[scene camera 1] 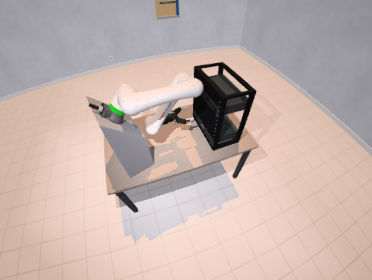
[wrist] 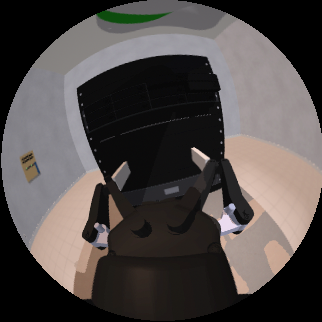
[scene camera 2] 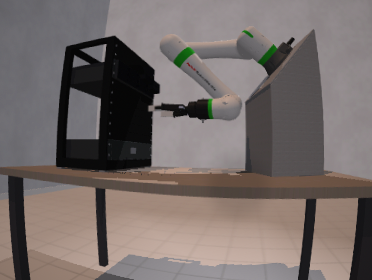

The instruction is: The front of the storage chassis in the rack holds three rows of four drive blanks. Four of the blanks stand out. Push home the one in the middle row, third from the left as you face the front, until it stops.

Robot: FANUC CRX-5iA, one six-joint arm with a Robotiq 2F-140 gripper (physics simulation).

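Pixels of known places: gripper, fingertip midpoint: (scene camera 1: 190,113) (wrist: 159,160) (scene camera 2: 155,111); arm's base, link origin: (scene camera 1: 112,117) (scene camera 2: 278,65).
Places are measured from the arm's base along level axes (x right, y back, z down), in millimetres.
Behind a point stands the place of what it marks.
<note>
The black rack (scene camera 1: 218,125) @[x 249, y -714, z 195 mm] (scene camera 2: 104,120) @[x -251, y -779, z 321 mm] (wrist: 220,125) @[x 232, y -707, z 222 mm] stands upright. The dark storage chassis (wrist: 131,102) @[x -56, y -725, z 94 mm] crosses its upper part, with faint seams between blanks. A dark block (scene camera 2: 156,88) @[x 155, y -665, z 82 mm] (wrist: 204,81) @[x 156, y -665, z 75 mm] stands out at the chassis's right end in the wrist view; single blanks in it cannot be told apart. The middle-row, third-from-left blank cannot be picked out, nor how far it stands out. My gripper (scene camera 1: 191,124) (scene camera 2: 158,111) @[x -29, y -618, z 250 mm] (wrist: 159,160) @[x -29, y -618, z 250 mm] is open and empty, its pale fingertips spread. It is at the rack's front, below the chassis, facing the dark lower panel. In scene camera 1, the arm hides part of the rack's front.
A lower unit (scene camera 2: 120,150) @[x -135, y -749, z 443 mm] (wrist: 150,194) @[x -91, y -744, z 440 mm] with a small light square is at the rack's bottom. The rack stands on the wooden table (scene camera 1: 170,172) @[x 271, y -265, z 537 mm] (scene camera 2: 200,186) @[x -517, y -357, z 539 mm]. The arm's grey sloped pedestal (scene camera 1: 131,152) @[x 153, y -32, z 237 mm] (scene camera 2: 295,125) @[x -223, y 0, z 336 mm] stands at the table's other end.
</note>
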